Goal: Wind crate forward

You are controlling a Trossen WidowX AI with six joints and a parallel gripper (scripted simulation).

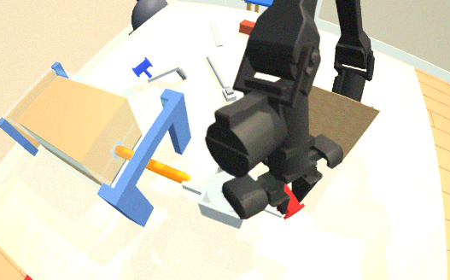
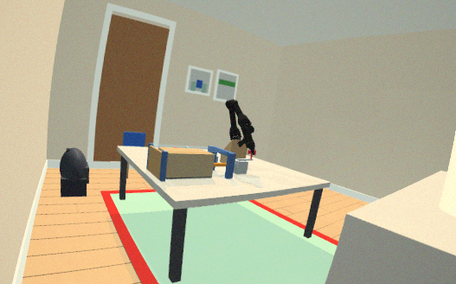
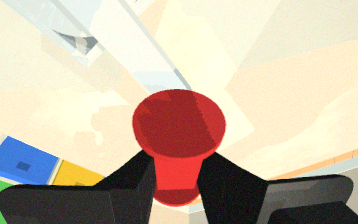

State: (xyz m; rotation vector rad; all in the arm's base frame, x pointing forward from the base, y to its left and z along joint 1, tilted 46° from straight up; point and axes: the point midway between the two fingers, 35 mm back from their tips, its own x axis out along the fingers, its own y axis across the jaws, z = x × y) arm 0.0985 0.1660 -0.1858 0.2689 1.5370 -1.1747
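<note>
Right now the winch handle is 50 mm ahead of my gripper tip, 20 mm to the right of it and 30 mm below it. Also, from my gripper tip: grey winch: 90 mm ahead, 30 mm to the right, 100 mm below; then blue steel frame: 270 mm ahead, 40 mm to the right, 30 mm below; then red spool-shaped grip: 10 mm ahead, 10 mm to the right.
</note>
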